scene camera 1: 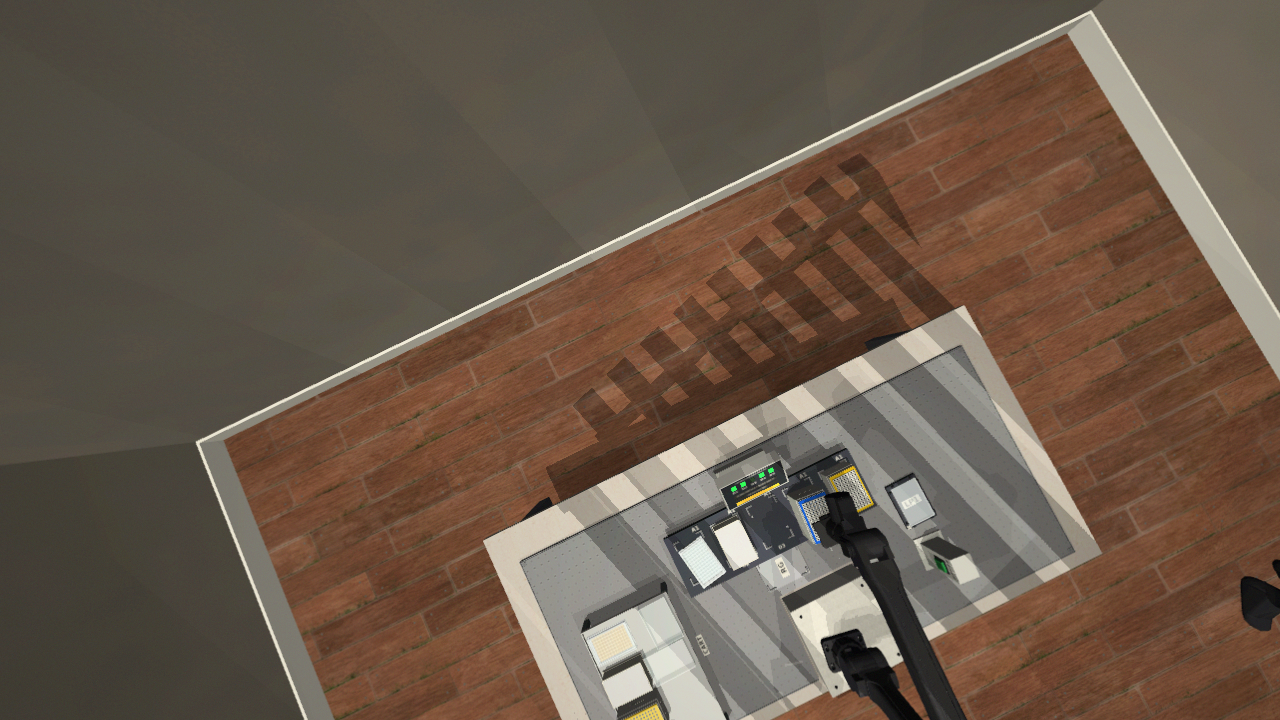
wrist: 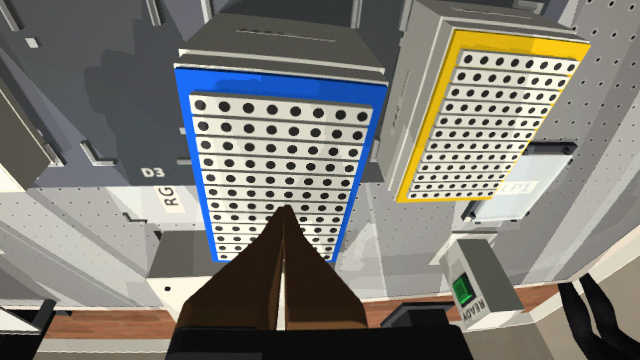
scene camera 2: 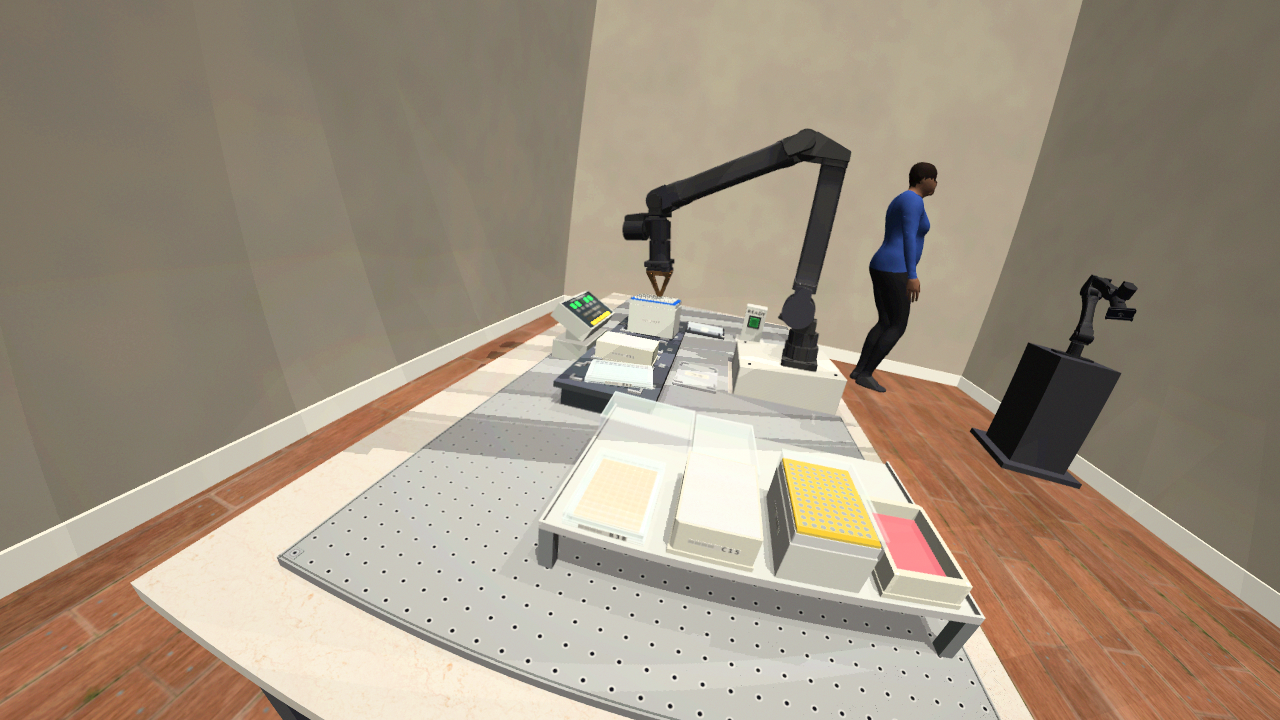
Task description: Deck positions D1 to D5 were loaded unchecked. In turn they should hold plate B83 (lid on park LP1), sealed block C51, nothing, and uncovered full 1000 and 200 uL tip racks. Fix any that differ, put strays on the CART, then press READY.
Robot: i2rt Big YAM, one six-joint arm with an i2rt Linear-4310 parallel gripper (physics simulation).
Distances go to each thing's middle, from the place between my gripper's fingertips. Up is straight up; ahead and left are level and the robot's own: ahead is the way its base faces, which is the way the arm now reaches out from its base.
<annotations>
The fixture marked RG (scene camera 1: 788,566) is 170 mm behind my hand, 120 mm to the left of it and 150 mm below it. Round my hand: clear well plate (scene camera 2: 600,371): 60 mm behind, 360 mm to the left, 100 mm below; then pad marked LP1 (wrist: 567,148): 80 mm behind, 330 mm to the right, 150 mm below.
</annotations>
